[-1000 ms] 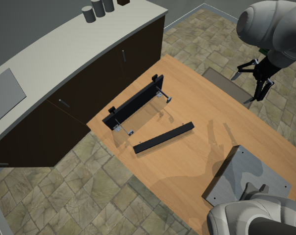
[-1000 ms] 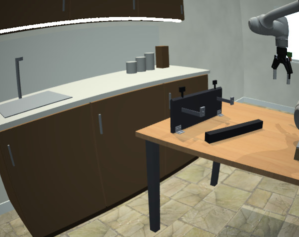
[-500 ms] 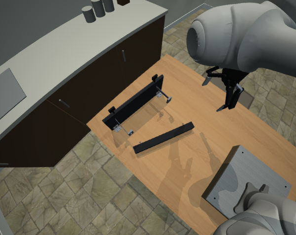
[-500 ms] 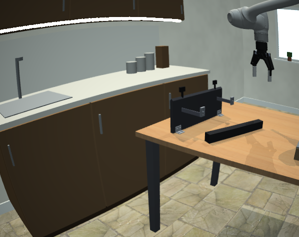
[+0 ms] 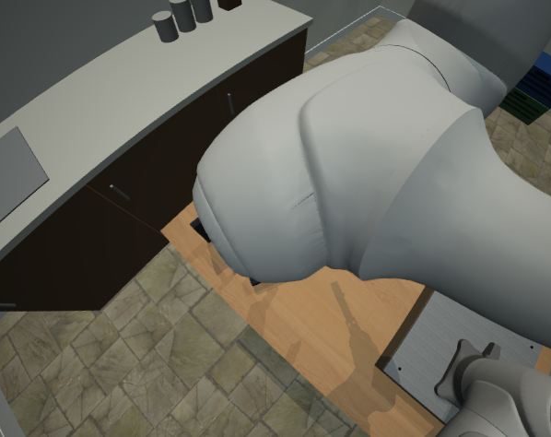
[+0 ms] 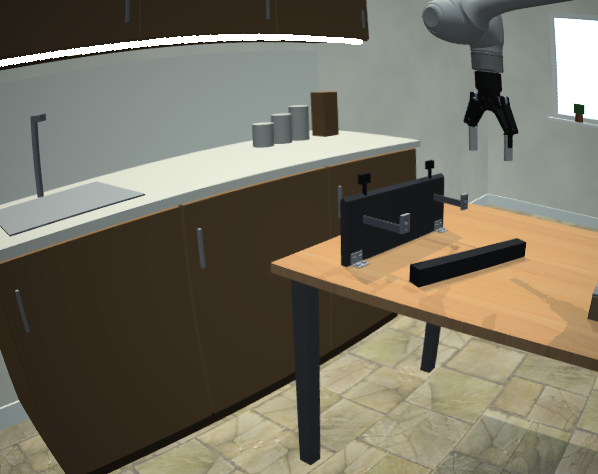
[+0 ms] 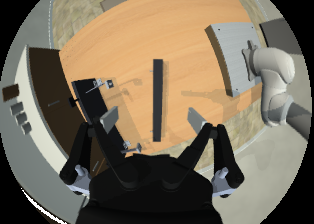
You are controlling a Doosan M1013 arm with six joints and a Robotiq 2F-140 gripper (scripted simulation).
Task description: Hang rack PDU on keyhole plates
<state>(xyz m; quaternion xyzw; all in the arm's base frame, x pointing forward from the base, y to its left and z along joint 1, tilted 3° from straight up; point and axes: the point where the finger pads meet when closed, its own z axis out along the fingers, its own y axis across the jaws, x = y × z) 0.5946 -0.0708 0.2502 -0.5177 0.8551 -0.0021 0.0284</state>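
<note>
My hand is 280 mm above the rack PDU, 50 mm to the right of it and 30 mm short of it. The rest, counted from my hand: black backboard 280 mm ahead, 220 mm below, 20 mm to the left.
</note>
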